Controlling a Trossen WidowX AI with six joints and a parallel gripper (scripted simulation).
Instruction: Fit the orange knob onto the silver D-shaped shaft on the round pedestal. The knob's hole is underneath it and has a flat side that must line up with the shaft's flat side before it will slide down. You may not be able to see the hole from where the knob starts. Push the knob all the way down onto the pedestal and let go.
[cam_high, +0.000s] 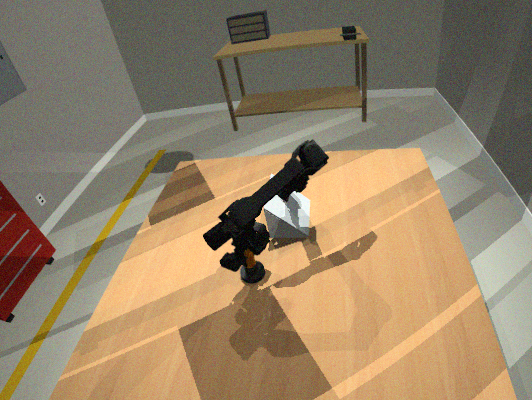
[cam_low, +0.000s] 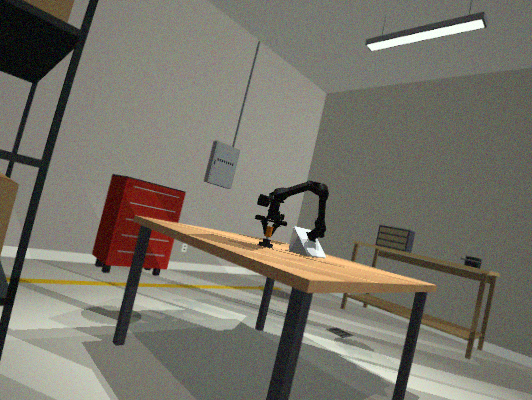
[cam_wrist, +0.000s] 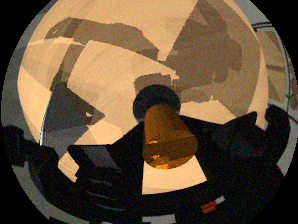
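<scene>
The dark round pedestal lies 40 mm below my gripper tip. The rest, counted from my gripper tip: orange knob (30 mm above).
</scene>
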